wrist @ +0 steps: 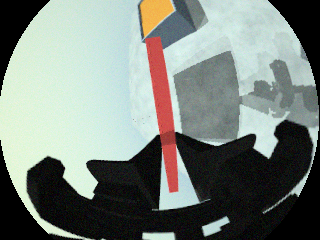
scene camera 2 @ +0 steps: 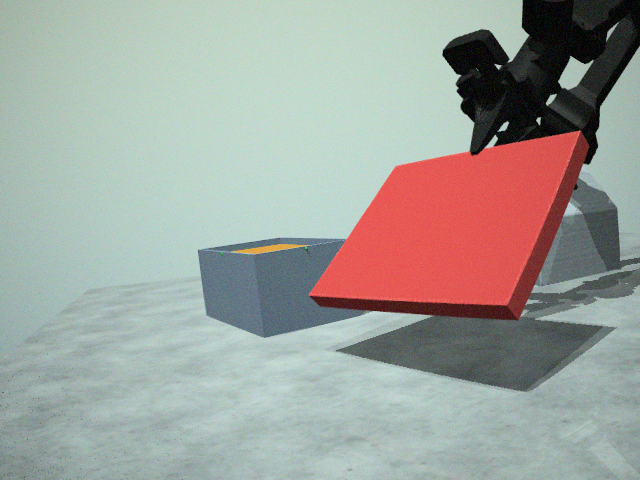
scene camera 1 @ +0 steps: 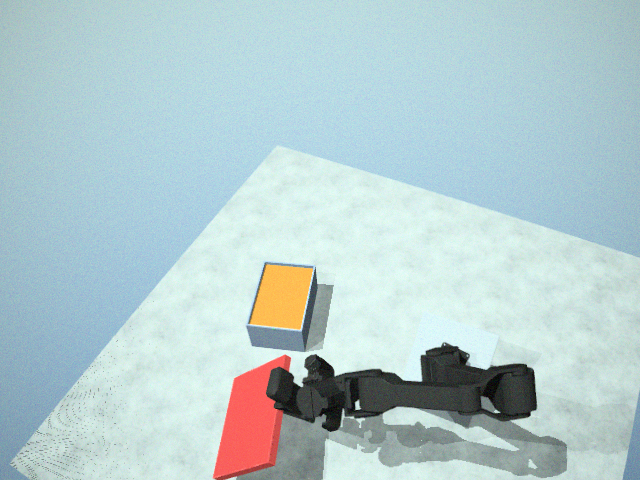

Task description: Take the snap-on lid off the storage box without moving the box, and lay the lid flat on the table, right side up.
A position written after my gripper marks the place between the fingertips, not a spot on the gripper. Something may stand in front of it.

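Note:
There's a red lid (scene camera 2: 465,235), and you get the lid (wrist: 161,95) from the wrist as well. It's held by my gripper (scene camera 2: 479,161), and the gripper can also be seen in the wrist view (wrist: 167,136) and in scene camera 1 (scene camera 1: 277,408).

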